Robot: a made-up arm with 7 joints. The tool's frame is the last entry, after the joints. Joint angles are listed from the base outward. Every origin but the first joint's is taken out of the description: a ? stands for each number. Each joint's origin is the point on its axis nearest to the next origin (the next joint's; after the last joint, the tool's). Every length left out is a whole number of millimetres.
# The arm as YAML. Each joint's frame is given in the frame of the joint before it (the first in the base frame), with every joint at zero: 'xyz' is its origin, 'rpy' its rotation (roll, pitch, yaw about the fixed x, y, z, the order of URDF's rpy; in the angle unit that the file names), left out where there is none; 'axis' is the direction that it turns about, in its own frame. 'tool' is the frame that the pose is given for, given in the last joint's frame.
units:
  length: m
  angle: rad
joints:
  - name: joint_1
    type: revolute
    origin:
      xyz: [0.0, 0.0, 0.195]
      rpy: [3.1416, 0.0, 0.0]
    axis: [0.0, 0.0, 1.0]
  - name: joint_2
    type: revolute
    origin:
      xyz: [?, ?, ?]
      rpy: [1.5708, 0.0, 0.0]
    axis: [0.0, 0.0, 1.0]
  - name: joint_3
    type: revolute
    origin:
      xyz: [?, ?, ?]
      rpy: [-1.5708, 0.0, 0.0]
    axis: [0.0, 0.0, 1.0]
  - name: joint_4
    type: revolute
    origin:
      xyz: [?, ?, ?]
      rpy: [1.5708, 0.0, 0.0]
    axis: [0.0, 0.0, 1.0]
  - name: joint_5
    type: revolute
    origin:
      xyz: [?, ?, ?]
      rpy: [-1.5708, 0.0, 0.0]
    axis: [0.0, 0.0, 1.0]
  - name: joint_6
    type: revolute
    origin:
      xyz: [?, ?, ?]
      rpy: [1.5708, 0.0, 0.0]
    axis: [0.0, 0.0, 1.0]
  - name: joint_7
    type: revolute
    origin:
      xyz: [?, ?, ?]
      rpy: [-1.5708, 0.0, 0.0]
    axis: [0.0, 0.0, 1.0]
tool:
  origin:
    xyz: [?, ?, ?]
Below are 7 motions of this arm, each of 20 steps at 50 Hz.
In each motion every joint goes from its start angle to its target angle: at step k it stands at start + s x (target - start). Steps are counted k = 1, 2, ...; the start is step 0. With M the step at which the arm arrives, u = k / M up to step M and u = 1 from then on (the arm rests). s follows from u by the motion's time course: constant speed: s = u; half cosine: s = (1 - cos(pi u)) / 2; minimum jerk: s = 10 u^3 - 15 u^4 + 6 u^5.
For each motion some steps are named. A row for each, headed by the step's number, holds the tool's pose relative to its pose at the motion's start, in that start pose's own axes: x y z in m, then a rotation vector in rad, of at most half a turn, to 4 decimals.
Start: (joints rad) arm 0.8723 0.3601 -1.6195 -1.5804 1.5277 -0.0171 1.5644
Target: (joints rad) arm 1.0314 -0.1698 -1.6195 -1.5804 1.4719 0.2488 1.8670
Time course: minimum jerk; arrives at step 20
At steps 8, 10, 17, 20:
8: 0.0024 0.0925 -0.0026 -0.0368 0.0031 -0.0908
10: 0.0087 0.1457 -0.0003 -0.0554 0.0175 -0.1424
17: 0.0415 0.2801 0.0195 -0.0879 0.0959 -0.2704
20: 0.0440 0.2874 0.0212 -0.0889 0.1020 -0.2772

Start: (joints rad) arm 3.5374 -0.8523 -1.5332 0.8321 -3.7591 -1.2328 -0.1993
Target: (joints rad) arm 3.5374 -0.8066 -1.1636 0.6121 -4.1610 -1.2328 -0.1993
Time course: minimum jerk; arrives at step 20
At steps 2, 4, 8, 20:
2: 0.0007 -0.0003 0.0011 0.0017 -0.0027 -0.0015
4: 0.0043 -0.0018 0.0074 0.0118 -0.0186 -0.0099
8: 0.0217 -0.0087 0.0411 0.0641 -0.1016 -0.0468
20: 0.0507 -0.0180 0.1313 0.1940 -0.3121 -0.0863

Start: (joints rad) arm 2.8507 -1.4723 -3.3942 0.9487 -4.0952 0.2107 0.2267
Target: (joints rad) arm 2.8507 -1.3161 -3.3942 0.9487 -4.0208 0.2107 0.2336
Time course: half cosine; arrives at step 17
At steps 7, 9, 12, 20:
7: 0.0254 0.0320 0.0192 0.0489 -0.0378 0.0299
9: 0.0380 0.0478 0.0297 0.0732 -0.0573 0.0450
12: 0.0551 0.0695 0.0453 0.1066 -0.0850 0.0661
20: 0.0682 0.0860 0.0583 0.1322 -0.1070 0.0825

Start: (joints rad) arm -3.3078 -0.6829 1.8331 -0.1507 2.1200 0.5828 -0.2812
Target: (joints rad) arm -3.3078 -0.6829 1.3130 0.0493 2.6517 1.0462 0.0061
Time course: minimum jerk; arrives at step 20
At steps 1, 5, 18, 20:
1: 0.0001 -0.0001 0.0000 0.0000 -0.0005 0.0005
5: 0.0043 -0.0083 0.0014 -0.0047 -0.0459 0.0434
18: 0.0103 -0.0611 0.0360 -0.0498 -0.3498 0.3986
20: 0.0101 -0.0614 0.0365 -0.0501 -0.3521 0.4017

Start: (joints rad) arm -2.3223 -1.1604 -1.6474 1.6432 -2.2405 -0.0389 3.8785
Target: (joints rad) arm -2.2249 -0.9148 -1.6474 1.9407 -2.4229 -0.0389 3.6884
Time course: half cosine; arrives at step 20
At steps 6, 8, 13, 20:
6: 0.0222 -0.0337 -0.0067 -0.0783 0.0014 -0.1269
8: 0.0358 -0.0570 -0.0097 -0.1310 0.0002 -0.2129
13: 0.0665 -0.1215 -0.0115 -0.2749 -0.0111 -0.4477
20: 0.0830 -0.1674 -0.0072 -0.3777 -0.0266 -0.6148

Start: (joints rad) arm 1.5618 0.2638 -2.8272 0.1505 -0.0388 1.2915 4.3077
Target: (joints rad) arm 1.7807 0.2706 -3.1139 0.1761 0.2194 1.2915 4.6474
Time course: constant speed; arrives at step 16
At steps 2, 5, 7, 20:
2: 0.0039 0.0016 0.0007 -0.0074 0.0195 0.0567
5: 0.0098 0.0042 0.0016 -0.0169 0.0493 0.1420
7: 0.0138 0.0060 0.0021 -0.0222 0.0696 0.1991
20: 0.0324 0.0150 0.0031 -0.0361 0.1640 0.4573

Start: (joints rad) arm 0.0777 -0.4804 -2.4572 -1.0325 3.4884 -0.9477 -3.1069
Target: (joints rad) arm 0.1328 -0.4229 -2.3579 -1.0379 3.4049 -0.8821 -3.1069
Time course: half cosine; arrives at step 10
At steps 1, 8, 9, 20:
1: -0.0008 0.0000 0.0002 -0.0002 0.0032 0.0022
8: -0.0283 -0.0023 0.0093 -0.0131 0.1148 0.0834
9: -0.0303 -0.0027 0.0101 -0.0144 0.1234 0.0901
20: -0.0311 -0.0028 0.0103 -0.0149 0.1264 0.0924

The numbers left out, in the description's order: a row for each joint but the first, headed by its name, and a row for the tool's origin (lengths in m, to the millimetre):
joint_2: 0.0 0.009 0.0
joint_3: 0.0 -0.471 0.0
joint_4: 0.0 0.015 0.0
joint_5: 0.0 -0.334 0.0
joint_6: 0.0 0.0 0.0
joint_7: 0.0 -0.08 0.0
tool: 0.0 0.0 0.0

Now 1 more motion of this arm.
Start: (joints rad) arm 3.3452 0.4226 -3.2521 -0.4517 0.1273 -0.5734 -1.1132
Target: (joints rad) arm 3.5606 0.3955 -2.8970 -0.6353 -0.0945 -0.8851 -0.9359
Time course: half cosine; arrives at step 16
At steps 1, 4, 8, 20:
1: 0.0011 -0.0015 -0.0003 -0.0059 -0.0011 0.0021
4: 0.0171 -0.0230 -0.0030 -0.0902 -0.0172 0.0291
8: 0.0629 -0.0795 -0.0014 -0.3092 -0.0564 0.0772
20: 0.1342 -0.1571 0.0249 -0.6135 -0.1052 0.0887

